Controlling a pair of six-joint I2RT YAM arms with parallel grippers.
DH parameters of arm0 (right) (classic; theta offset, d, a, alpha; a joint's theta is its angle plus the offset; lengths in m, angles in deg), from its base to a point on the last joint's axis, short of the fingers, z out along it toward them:
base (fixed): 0 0 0 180
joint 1: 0 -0.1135 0.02 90
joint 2: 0 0 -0.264 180
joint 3: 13.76 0 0.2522 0
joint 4: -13.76 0 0.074 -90
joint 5: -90 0 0 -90
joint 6: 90 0.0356 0 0
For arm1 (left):
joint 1: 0 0.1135 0.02 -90
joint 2: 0 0 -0.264 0
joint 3: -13.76 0 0.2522 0
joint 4: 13.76 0 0.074 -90
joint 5: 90 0 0 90
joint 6: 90 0.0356 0 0
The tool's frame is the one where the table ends.
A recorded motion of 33 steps. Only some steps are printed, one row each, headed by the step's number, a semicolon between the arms.
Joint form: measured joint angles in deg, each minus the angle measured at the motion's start. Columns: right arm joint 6, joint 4, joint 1, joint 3, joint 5, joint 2; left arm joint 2, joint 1, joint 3, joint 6, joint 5, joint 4.
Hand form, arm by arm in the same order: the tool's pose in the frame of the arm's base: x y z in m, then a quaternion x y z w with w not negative. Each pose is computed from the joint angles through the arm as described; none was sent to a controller.
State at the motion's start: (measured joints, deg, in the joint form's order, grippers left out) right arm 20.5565 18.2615 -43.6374 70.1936 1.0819 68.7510; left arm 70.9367 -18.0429 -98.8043 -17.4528 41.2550 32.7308
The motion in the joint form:
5: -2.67 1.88 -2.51 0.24 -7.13 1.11; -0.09 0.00 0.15 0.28 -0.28 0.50
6: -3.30 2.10 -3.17 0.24 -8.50 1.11; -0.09 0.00 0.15 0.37 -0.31 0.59
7: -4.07 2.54 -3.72 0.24 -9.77 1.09; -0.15 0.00 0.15 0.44 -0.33 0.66
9: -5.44 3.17 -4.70 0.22 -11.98 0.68; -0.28 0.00 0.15 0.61 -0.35 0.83
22: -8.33 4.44 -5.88 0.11 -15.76 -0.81; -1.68 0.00 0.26 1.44 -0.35 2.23
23: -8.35 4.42 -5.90 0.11 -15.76 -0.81; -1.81 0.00 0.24 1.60 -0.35 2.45
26: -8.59 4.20 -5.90 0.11 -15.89 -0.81; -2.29 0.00 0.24 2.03 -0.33 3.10
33: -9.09 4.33 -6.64 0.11 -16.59 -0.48; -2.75 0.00 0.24 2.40 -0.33 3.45
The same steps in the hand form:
5: 0.1938 0.1963 0.4625 -0.09650 0.56109 0.41014 0.71250; 0.2043 -0.0911 0.5207 0.24076 0.69117 -0.43746 0.52245
6: 0.1919 0.1977 0.4628 -0.09274 0.56058 0.40493 0.71637; 0.2043 -0.0911 0.5205 0.24094 0.69154 -0.43690 0.52233
7: 0.1903 0.1987 0.4637 -0.08925 0.55833 0.39931 0.72170; 0.2039 -0.0910 0.5206 0.24123 0.69150 -0.43648 0.52261
9: 0.1858 0.1986 0.4664 -0.08265 0.55313 0.39013 0.73144; 0.2030 -0.0907 0.5208 0.24206 0.69141 -0.43561 0.52308
22: 0.1765 0.1929 0.4741 -0.06811 0.53894 0.37051 0.75341; 0.1936 -0.0876 0.5226 0.24682 0.69024 -0.43183 0.52551
23: 0.1765 0.1930 0.4741 -0.06835 0.53905 0.37045 0.75334; 0.1926 -0.0873 0.5227 0.24763 0.69029 -0.43111 0.52567
26: 0.1766 0.1931 0.4737 -0.06920 0.54062 0.36758 0.75354; 0.1893 -0.0862 0.5232 0.24997 0.69024 -0.42927 0.52612
33: 0.1757 0.1965 0.4725 -0.07069 0.54245 0.36536 0.75316; 0.1861 -0.0851 0.5240 0.25243 0.68882 -0.42755 0.52821

